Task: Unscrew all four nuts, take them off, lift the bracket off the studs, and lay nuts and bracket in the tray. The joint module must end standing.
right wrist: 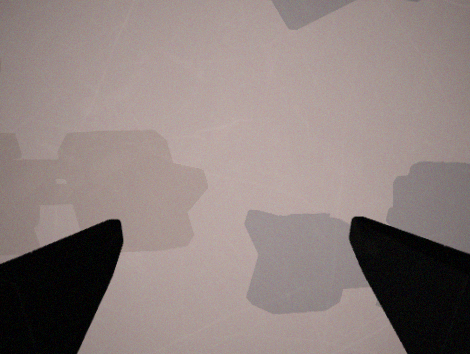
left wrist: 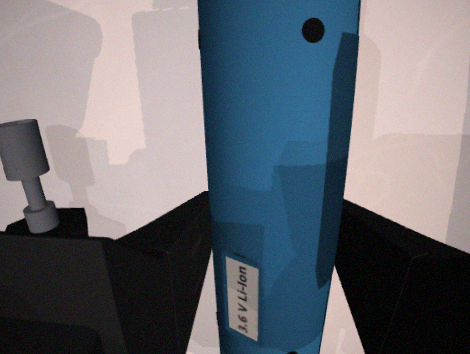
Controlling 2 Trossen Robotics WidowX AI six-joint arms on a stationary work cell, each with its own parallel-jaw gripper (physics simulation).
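Frame: origin at the left arm's base, x ahead, y left, z up, level; metres.
Seen in the pictures: left gripper, fingertip midpoint: (left wrist: 270,205); right gripper, fingertip midpoint: (right wrist: 237,229).
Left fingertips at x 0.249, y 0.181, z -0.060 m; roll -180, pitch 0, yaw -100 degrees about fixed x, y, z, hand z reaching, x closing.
A point is followed by its place in that frame.
A blue electric screwdriver (left wrist: 272,115) {x 0.288, y 0.178, z -0.024 m} with a "3.6 V Li-Ion" label runs from top to bottom through the left wrist view; both its ends are out of frame. My left gripper (left wrist: 270,205) {x 0.249, y 0.181, z -0.060 m} is shut on the body of this screwdriver, one black finger against each side. My right gripper (right wrist: 237,229) {x 0.583, y -0.027, z 0.009 m} is open and empty, its fingers wide apart above the pale table top (right wrist: 225,90) {x 0.504, y -0.017, z -0.064 m}. The nuts, the bracket, the joint module and the tray do not show in either view.
A second tool with a grey socket (left wrist: 25,150) {x 0.287, y 0.256, z -0.045 m} on a thin shaft stands out behind the left finger in the left wrist view, close to the blue screwdriver; the finger hides its lower part. Shadows of the arms fall on the table in both views.
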